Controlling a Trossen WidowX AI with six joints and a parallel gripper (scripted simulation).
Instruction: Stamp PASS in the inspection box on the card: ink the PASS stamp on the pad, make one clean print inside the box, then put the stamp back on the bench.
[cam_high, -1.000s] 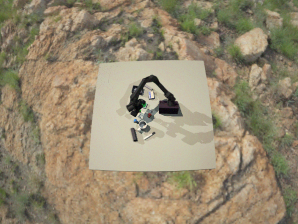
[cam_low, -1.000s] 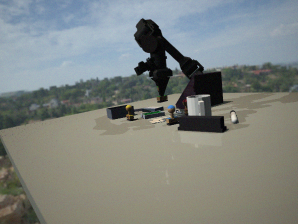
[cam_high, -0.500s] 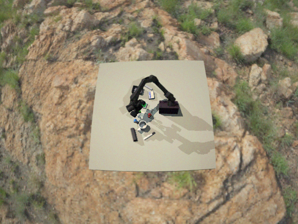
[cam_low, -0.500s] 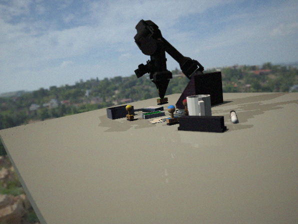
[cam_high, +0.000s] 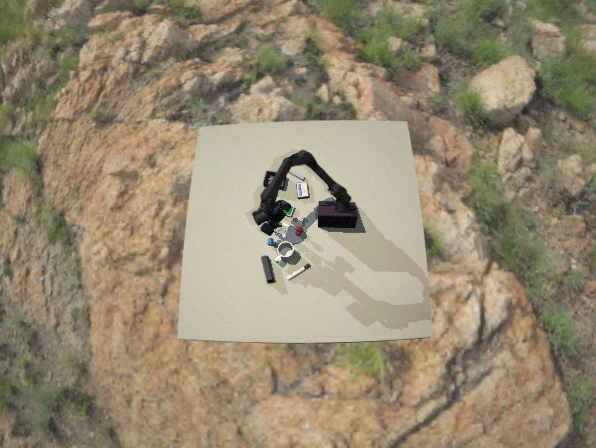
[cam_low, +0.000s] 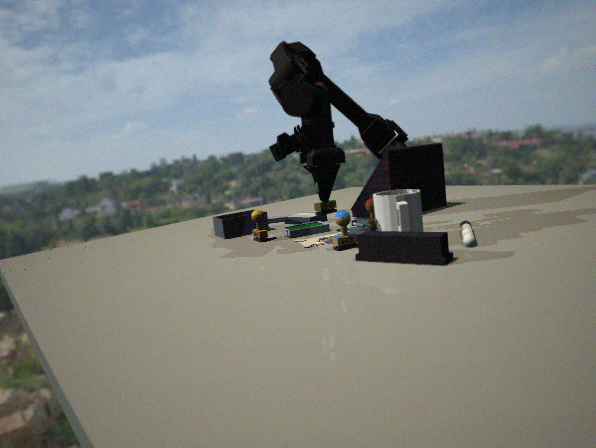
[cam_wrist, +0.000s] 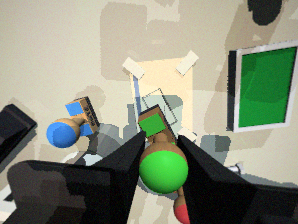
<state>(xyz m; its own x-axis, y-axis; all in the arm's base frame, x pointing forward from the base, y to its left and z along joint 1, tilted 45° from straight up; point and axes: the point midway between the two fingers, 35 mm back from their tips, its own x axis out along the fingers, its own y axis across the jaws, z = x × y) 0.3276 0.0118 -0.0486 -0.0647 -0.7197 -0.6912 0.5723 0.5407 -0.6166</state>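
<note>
Right now my gripper tip is 10 mm to the left of the cream card and 80 mm above it. Round my gripper tip: green-knobbed stamp: right at my gripper tip; blue-knobbed stamp: 40 mm ahead, 80 mm to the left, 60 mm below; red-knobbed stamp: 110 mm behind, 20 mm to the left, 60 mm below.
</note>
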